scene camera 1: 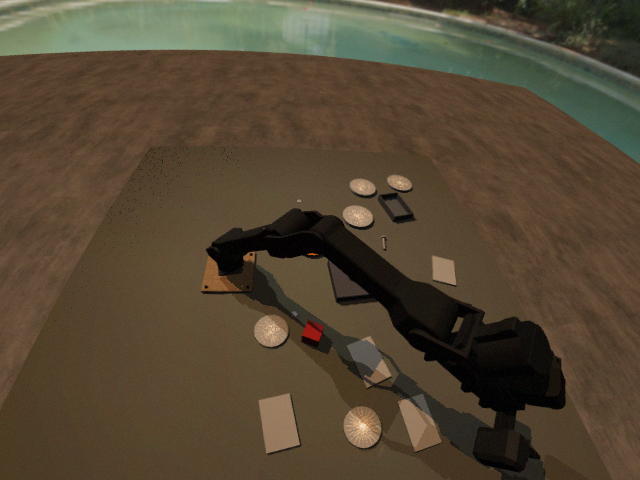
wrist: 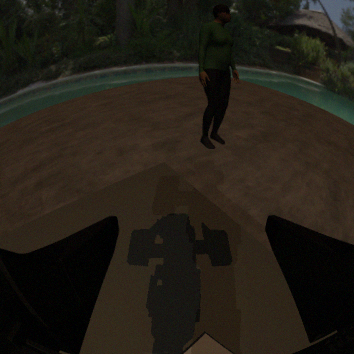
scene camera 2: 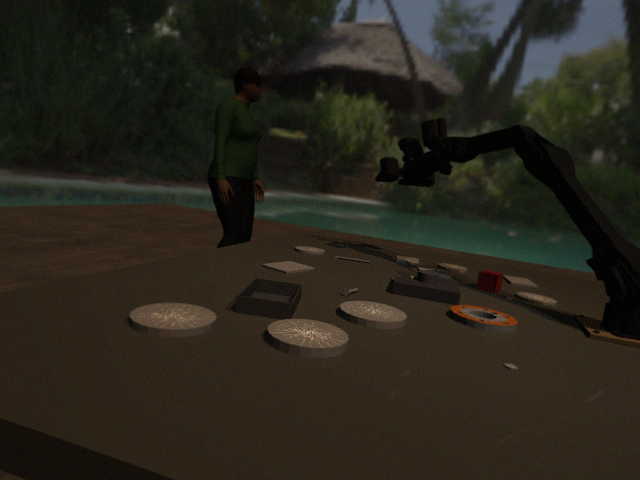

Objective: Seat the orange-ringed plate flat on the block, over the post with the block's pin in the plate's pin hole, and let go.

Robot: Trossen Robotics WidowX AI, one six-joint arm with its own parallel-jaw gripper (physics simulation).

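The orange-ringed plate [scene camera 2: 461,312] [scene camera 1: 312,254] lies flat on the table beside the block, its middle hole facing up; the arm hides most of it in scene camera 1. The dark block [scene camera 2: 426,290] [scene camera 1: 346,286] sits on the table with its round post [scene camera 2: 428,276] upright and bare. A small yellow spot shows on the block's top, but I cannot tell whether it is the pin. My gripper [wrist: 194,224] is open and empty, held high over the table's far side in scene camera 2, well away from plate and block. The plate and block do not show in the wrist view.
A red cube [scene camera 1: 312,333] [scene camera 2: 489,281] is near the block. A dark open tray [scene camera 2: 265,306], a bolt [scene camera 1: 383,242] [scene camera 2: 349,291], a thin rod [scene camera 2: 352,259], several pale discs and several flat cards lie around. A person [scene camera 2: 236,139] [wrist: 218,50] stands beyond the table.
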